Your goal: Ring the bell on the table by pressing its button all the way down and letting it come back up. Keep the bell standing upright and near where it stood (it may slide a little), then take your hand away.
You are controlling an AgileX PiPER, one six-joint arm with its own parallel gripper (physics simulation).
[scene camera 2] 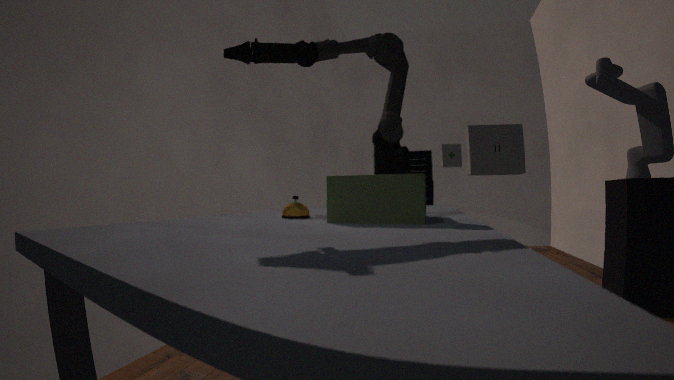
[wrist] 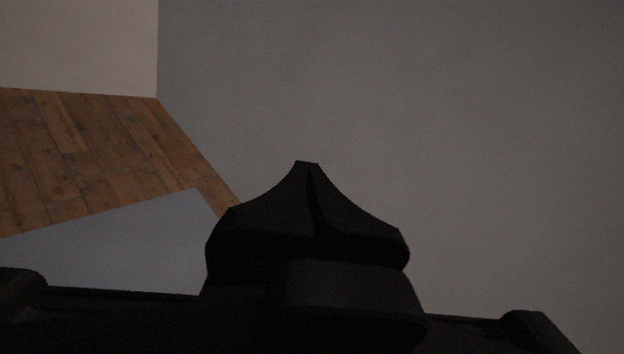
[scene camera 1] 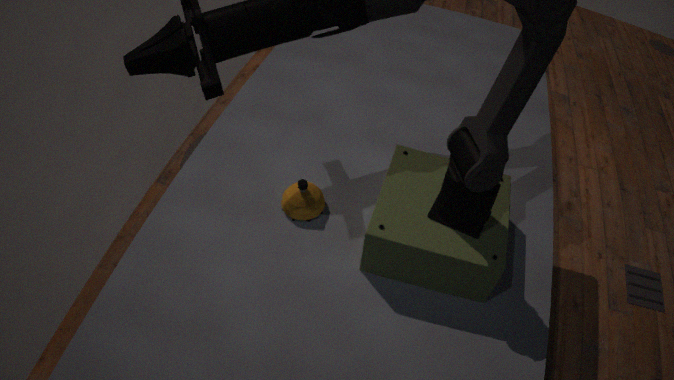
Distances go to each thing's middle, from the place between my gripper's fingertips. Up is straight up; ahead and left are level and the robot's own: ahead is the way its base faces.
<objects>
The yellow dome bell (scene camera 1: 298,204) lies 42 cm below my hand, 24 cm to the right of it and 6 cm behind it.
</objects>
